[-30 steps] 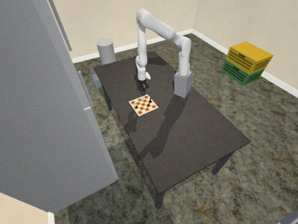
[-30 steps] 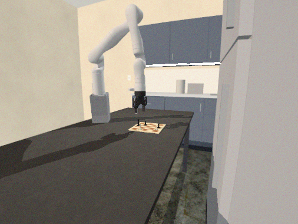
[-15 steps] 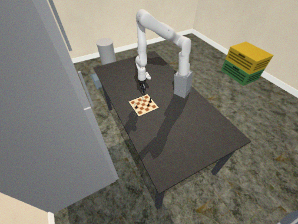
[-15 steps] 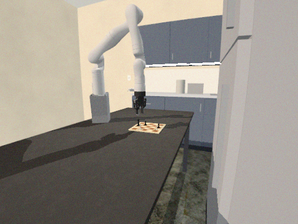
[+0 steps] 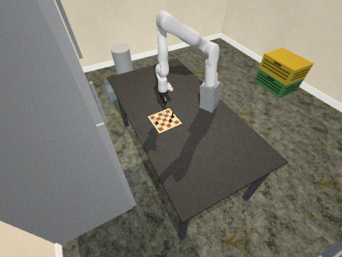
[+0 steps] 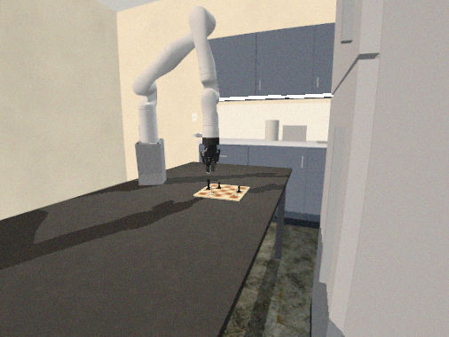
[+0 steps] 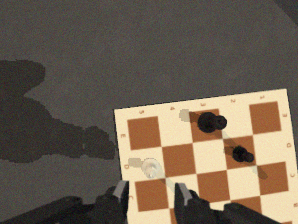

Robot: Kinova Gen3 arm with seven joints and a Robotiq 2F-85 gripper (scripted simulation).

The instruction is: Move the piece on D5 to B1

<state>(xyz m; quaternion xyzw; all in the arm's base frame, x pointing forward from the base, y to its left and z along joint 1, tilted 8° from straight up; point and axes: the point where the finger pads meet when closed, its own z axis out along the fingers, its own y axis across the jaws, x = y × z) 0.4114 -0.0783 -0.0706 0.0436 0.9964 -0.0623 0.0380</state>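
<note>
Now: hand 100 mm above the pale white piece. Also, from my hand: chessboard 30 mm ahead, 70 mm to the left, 120 mm below; black piece 50 mm behind, 70 mm to the left, 100 mm below.
</note>
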